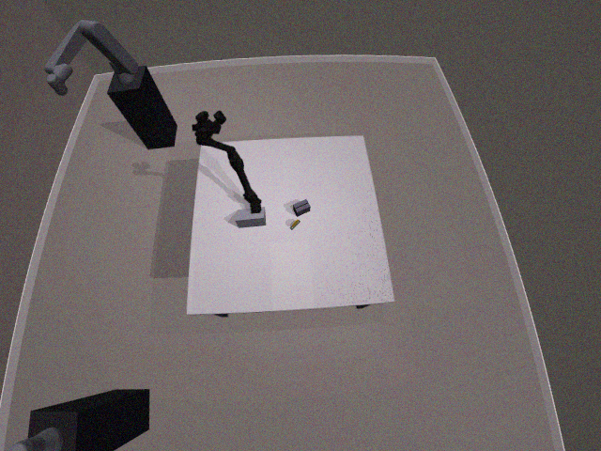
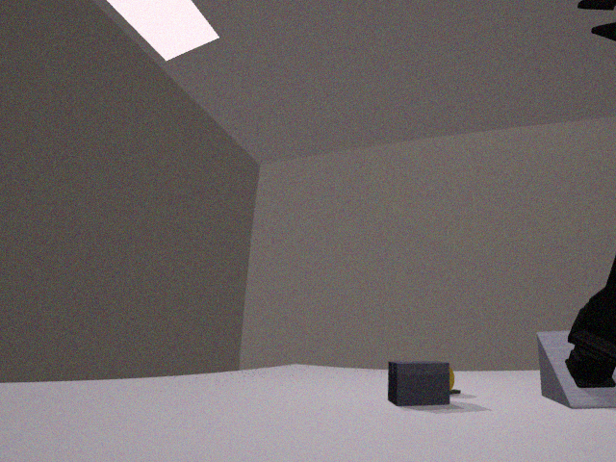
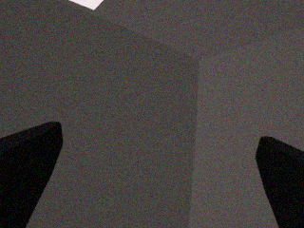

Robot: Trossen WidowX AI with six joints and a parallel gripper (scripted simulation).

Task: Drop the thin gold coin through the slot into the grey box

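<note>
Right now my gripper tip is 680 mm above the coin, 350 mm short of it and 270 mm to the left of it.
</note>
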